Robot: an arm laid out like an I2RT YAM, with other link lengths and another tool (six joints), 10 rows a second.
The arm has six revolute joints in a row. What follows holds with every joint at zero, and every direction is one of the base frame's.
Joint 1 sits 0.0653 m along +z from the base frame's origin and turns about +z.
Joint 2 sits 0.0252 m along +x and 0.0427 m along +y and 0.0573 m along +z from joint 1 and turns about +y.
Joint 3 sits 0.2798 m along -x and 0.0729 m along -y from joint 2 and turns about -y.
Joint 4 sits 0.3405 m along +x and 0.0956 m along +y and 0.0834 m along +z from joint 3 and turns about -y.
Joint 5 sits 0.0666 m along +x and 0.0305 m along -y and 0.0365 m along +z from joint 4 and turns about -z.
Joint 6 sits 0.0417 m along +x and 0.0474 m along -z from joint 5 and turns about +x.
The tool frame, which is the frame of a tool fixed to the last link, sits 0.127 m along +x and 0.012 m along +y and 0.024 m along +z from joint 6; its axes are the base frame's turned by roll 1.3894, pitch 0.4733 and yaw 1.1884 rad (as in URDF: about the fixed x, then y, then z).
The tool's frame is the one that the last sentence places.
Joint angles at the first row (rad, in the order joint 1, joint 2, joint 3, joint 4, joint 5, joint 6):
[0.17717, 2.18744, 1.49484, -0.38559, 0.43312, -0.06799]
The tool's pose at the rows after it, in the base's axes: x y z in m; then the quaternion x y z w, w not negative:
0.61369, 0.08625, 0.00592, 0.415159, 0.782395, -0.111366, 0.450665
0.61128, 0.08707, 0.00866, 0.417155, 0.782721, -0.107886, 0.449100
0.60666, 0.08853, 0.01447, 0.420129, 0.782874, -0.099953, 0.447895
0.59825, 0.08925, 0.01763, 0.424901, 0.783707, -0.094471, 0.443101
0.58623, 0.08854, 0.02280, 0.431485, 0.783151, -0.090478, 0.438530
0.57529, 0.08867, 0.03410, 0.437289, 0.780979, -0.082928, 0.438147
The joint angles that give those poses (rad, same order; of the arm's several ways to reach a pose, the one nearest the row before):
[0.17703, 2.18458, 1.49505, -0.39044, 0.43005, -0.06301]
[0.17733, 2.17171, 1.48522, -0.39332, 0.42283, -0.05833]
[0.17750, 2.14382, 1.46185, -0.39212, 0.40864, -0.05266]
[0.17794, 2.11222, 1.42859, -0.39480, 0.39500, -0.04065]
[0.17818, 2.06638, 1.38176, -0.39912, 0.38482, -0.02454]
[0.17927, 2.00966, 1.33648, -0.40359, 0.37418, -0.01171]

